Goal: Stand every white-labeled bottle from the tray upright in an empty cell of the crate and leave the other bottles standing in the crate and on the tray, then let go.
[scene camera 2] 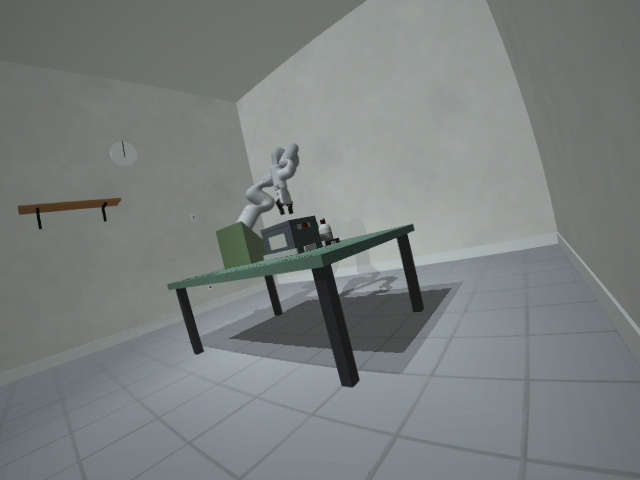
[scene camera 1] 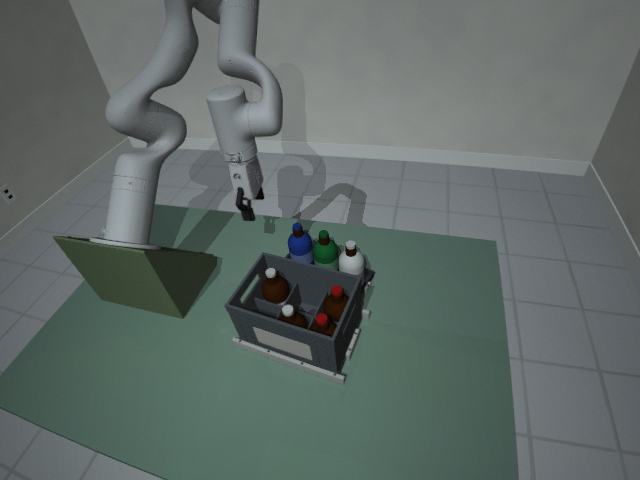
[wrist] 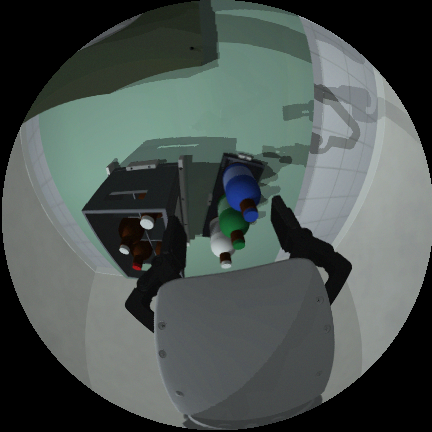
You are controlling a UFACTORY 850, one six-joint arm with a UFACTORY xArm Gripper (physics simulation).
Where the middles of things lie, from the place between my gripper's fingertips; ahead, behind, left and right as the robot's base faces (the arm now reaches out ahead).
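There is a blue bottle (scene camera 1: 300,246), and it sits 170 mm below my hand, 100 mm ahead of it and 40 mm to the left of it. The green bottle (scene camera 1: 325,251) is likewise 170 mm below my hand, but 180 mm ahead of it and 10 mm to the left of it.
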